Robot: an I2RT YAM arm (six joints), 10 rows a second.
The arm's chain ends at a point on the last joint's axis. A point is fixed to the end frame.
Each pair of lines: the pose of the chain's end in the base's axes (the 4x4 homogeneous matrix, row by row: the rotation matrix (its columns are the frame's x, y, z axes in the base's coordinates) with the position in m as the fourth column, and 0 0 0 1 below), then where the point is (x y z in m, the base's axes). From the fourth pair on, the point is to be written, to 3 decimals.
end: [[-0.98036 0.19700 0.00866 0.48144], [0.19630 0.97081 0.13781 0.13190], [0.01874 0.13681 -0.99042 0.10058], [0 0 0 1]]
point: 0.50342 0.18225 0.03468
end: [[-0.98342 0.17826 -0.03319 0.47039], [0.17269 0.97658 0.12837 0.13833], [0.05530 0.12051 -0.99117 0.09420], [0 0 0 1]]
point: 0.48855 0.18856 0.02705
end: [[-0.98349 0.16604 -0.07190 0.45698], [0.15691 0.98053 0.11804 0.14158], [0.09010 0.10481 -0.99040 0.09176], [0 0 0 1]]
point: 0.47180 0.19144 0.02353
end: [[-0.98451 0.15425 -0.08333 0.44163], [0.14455 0.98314 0.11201 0.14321], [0.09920 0.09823 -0.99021 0.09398], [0 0 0 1]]
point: 0.455 0.193 0.025
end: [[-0.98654 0.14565 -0.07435 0.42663], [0.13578 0.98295 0.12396 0.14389], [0.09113 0.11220 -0.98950 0.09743], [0 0 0 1]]
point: 0.440 0.195 0.030
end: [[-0.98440 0.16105 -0.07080 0.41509], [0.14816 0.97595 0.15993 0.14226], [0.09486 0.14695 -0.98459 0.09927], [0 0 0 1]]
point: 0.430 0.195 0.033
